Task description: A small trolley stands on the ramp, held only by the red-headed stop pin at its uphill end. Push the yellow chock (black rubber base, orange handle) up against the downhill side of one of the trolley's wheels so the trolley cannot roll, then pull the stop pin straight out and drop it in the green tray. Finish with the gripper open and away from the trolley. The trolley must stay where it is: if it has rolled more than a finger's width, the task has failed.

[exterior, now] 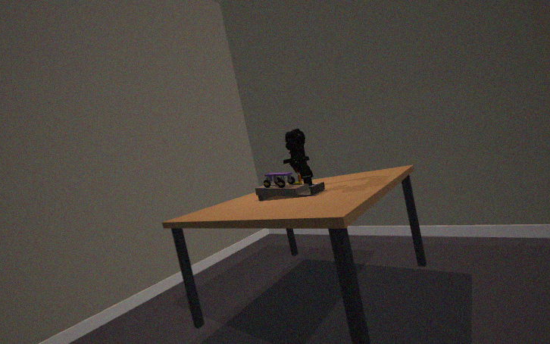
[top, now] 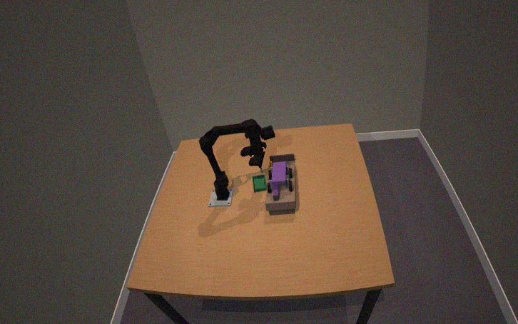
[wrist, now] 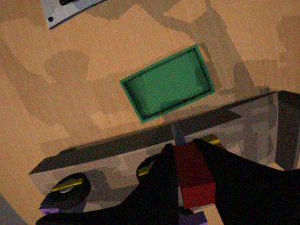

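Now: gripper tip 3 cm past the green tray and 14 cm above it. Also, from my gripper tip: red-headed stop pin right at my gripper tip; then purple trolley 11 cm ahead, 8 cm to the right, 2 cm below; then yellow chock 5 cm ahead, 2 cm to the left, 5 cm below.
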